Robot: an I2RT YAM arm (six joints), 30 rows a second.
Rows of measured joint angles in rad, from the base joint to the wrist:
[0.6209 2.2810 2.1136 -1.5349 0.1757 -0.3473]
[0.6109 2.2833 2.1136 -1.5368 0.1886 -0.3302]
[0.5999 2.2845 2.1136 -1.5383 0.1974 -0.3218]
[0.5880 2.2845 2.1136 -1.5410 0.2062 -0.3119]
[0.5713 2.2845 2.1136 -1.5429 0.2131 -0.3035]
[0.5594 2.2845 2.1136 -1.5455 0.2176 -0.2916]
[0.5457 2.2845 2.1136 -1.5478 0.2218 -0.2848]
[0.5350 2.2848 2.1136 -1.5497 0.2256 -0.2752]
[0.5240 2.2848 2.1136 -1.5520 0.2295 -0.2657]
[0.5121 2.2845 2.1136 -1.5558 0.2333 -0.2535]
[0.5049 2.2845 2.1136 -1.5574 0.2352 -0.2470]
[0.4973 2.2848 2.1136 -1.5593 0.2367 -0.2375]
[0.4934 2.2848 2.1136 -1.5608 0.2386 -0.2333]
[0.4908 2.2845 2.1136 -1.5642 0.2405 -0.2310]
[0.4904 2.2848 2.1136 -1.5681 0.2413 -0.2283]
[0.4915 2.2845 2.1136 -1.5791 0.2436 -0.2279]
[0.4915 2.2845 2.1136 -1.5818 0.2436 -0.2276]
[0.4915 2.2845 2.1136 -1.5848 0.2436 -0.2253]
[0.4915 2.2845 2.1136 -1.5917 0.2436 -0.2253]
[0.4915 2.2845 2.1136 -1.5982 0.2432 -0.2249]
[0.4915 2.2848 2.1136 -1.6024 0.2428 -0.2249]
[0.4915 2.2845 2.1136 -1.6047 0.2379 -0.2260]
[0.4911 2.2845 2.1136 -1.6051 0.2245 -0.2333]
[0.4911 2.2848 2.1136 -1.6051 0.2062 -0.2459]
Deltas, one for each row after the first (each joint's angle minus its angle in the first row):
[-0.0100 0.0023 0.0000 -0.0019 0.0129 0.0171]
[-0.0210 0.0035 0.0000 -0.0034 0.0217 0.0255]
[-0.0329 0.0035 0.0000 -0.0061 0.0305 0.0354]
[-0.0496 0.0035 0.0000 -0.0080 0.0374 0.0438]
[-0.0615 0.0035 0.0000 -0.0106 0.0419 0.0557]
[-0.0752 0.0035 0.0000 -0.0129 0.0461 0.0625]
[-0.0859 0.0038 0.0000 -0.0148 0.0499 0.0721]
[-0.0969 0.0038 0.0000 -0.0171 0.0538 0.0816]
[-0.1088 0.0035 0.0000 -0.0209 0.0576 0.0938]
[-0.1160 0.0035 0.0000 -0.0225 0.0595 0.1003]
[-0.1236 0.0038 0.0000 -0.0244 0.0610 0.1098]
[-0.1275 0.0038 0.0000 -0.0259 0.0629 0.1140]
[-0.1301 0.0035 0.0000 -0.0293 0.0648 0.1163]
[-0.1305 0.0038 0.0000 -0.0332 0.0656 0.1190]
[-0.1294 0.0035 0.0000 -0.0442 0.0679 0.1194]
[-0.1294 0.0035 0.0000 -0.0469 0.0679 0.1197]
[-0.1294 0.0035 0.0000 -0.0499 0.0679 0.1220]
[-0.1294 0.0035 0.0000 -0.0568 0.0679 0.1220]
[-0.1294 0.0035 0.0000 -0.0633 0.0675 0.1224]
[-0.1294 0.0038 0.0000 -0.0675 0.0671 0.1224]
[-0.1294 0.0035 0.0000 -0.0698 0.0622 0.1213]
[-0.1298 0.0035 0.0000 -0.0702 0.0488 0.1140]
[-0.1298 0.0038 0.0000 -0.0702 0.0305 0.1014]

